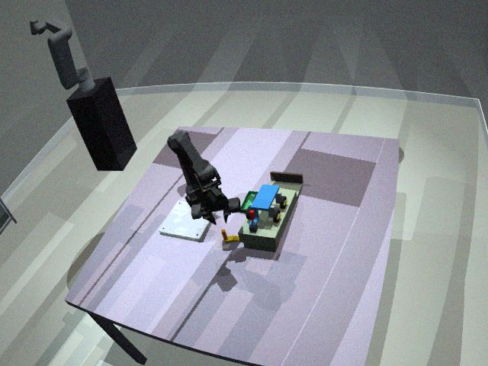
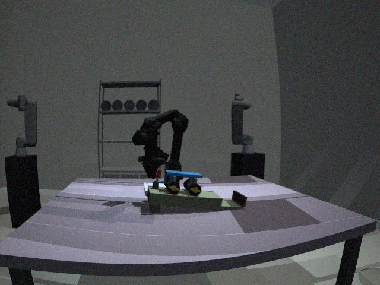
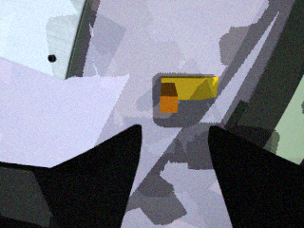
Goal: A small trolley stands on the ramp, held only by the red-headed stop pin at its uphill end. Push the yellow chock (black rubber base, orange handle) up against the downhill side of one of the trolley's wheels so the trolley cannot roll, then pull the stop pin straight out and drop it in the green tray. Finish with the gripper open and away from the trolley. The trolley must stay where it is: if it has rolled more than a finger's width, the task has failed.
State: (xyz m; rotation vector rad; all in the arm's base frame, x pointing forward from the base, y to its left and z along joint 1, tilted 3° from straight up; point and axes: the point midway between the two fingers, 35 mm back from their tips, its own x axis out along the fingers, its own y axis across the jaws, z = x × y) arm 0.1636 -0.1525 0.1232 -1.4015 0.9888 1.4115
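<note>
Right now the yellow chock is 9 cm below my gripper tip, 2 cm ahead of it and 1 cm to the left of it. Round my gripper tip: stop pin: 13 cm ahead, 2 cm above, 1 cm to the left; blue trolley: 16 cm ahead, 10 cm to the left; ramp: 16 cm ahead, 11 cm to the left, 6 cm below.
</note>
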